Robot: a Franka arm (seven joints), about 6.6 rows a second.
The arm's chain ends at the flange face. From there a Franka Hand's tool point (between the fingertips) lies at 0.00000 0.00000 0.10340 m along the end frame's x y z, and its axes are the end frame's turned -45 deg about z.
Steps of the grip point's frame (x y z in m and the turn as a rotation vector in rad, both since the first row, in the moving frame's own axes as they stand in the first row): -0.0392 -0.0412 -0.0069 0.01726 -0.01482 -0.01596; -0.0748 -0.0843 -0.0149 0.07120 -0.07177 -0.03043; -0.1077 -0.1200 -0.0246 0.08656 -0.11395 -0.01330; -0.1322 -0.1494 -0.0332 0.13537 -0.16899 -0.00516; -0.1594 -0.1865 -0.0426 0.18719 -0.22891 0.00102; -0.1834 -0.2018 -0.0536 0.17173 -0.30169 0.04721
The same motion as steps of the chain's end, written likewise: -0.0545 -0.0013 -0.0069 0.00173 -0.02268 -0.01596; -0.1021 -0.0069 -0.0144 -0.00040 -0.10110 -0.03043; -0.1464 -0.0108 -0.0235 -0.01937 -0.14178 -0.01330; -0.1770 -0.0147 -0.0308 -0.02377 -0.21522 -0.00516; -0.2146 -0.0222 -0.0381 -0.02950 -0.29423 0.00102; -0.2382 -0.0215 -0.0474 -0.09190 -0.33476 0.04721
